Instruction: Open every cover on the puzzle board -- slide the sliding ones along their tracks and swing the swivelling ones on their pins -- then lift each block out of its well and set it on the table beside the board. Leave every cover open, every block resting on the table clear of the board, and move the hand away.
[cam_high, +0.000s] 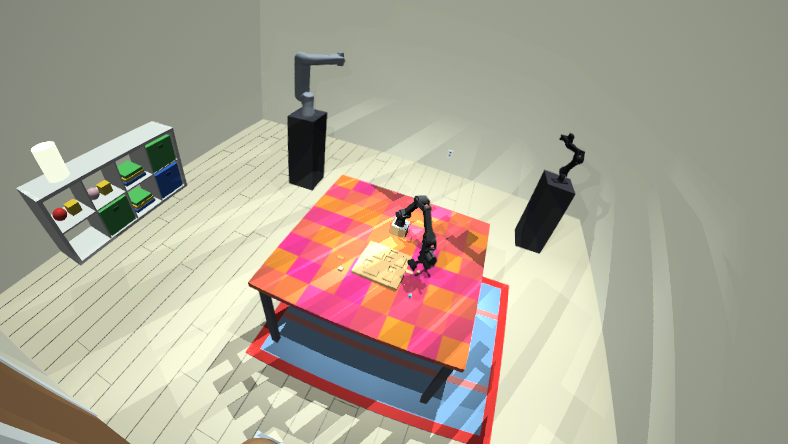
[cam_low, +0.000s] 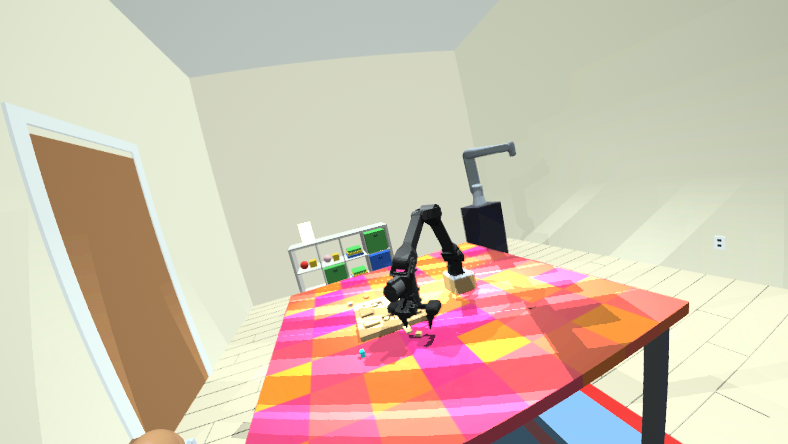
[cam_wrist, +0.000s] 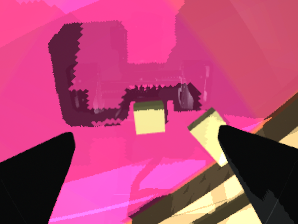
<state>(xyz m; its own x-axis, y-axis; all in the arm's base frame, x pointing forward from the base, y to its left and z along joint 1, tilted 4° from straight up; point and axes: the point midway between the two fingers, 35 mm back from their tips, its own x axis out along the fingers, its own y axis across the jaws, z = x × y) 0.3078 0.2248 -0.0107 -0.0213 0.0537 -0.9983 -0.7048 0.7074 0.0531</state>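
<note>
The tan wooden puzzle board lies 50 mm ahead of my gripper tip, 210 mm to the right of it and 10 mm below it. Also, from my gripper tip: cyan block 210 mm ahead, 10 mm below.
</note>
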